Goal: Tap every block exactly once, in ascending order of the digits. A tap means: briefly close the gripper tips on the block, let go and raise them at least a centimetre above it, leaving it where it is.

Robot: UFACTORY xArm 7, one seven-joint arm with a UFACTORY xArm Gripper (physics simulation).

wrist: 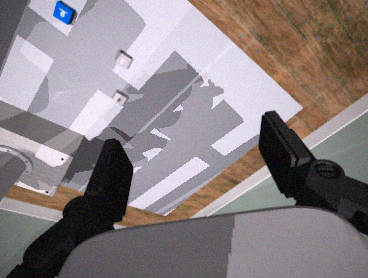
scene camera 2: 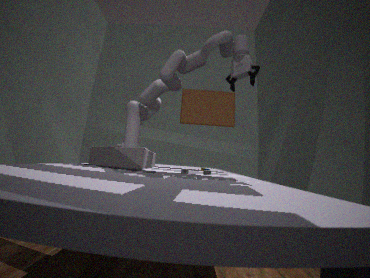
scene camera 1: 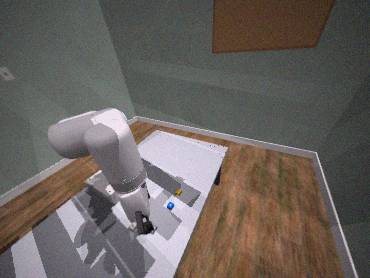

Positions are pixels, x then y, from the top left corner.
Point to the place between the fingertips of my gripper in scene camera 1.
146,213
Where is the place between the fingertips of my gripper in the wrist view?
191,142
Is my gripper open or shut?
Open.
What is my gripper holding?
Nothing.
